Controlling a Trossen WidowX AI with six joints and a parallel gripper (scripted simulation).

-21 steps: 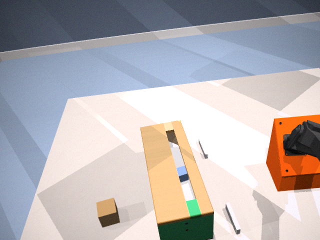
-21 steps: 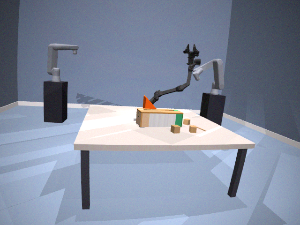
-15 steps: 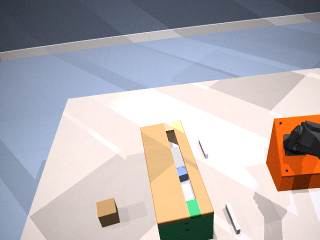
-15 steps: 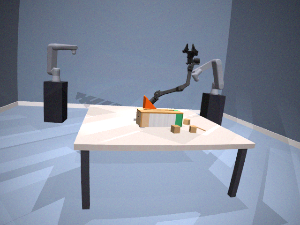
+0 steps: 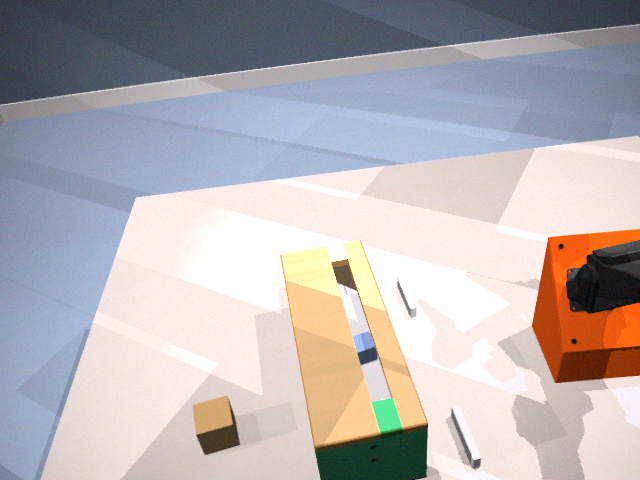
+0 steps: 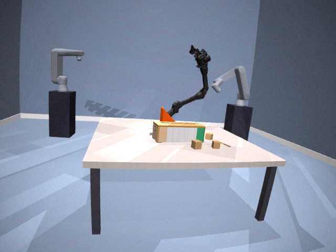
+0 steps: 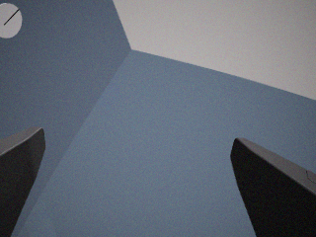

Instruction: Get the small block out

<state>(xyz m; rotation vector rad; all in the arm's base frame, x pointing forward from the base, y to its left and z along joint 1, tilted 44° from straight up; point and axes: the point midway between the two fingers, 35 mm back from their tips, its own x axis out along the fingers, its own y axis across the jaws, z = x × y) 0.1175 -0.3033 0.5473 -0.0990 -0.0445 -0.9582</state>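
The blue block is 680 mm below my gripper tip, 220 mm ahead of it and 100 mm to the right of it. From my gripper tip the other things lie so: tan cube 740 mm below, 450 mm ahead, 20 mm to the right; then thin stick 760 mm below, 310 mm ahead, 240 mm to the left.
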